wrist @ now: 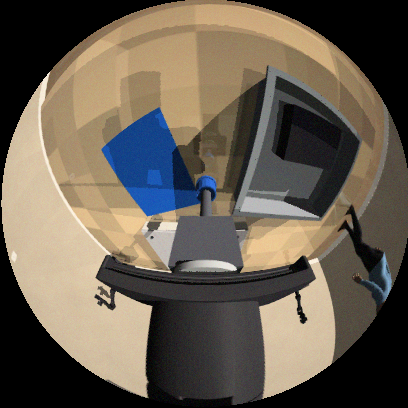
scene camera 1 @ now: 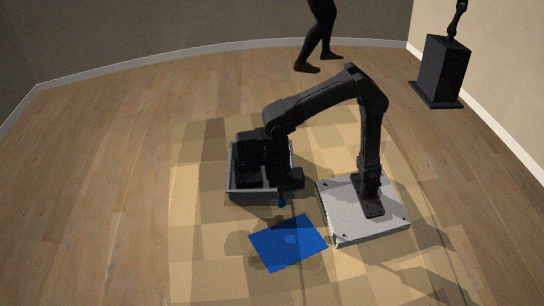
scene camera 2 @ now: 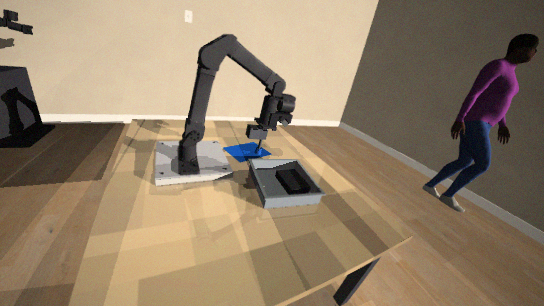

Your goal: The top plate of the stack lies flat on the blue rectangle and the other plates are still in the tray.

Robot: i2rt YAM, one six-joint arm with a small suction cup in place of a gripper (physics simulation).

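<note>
Nothing is held by my suction cup (scene camera 1: 291, 179), which the wrist view also shows (wrist: 205, 180). There is a grey tray (scene camera 2: 272, 194) (wrist: 267, 186) (scene camera 1: 260, 193), and my cup is 19 cm from the middle of it and level with it. I can see a blue rectangle (scene camera 1: 288, 242) too, and the wrist view gives me that rectangle as well (wrist: 144, 156).
</note>
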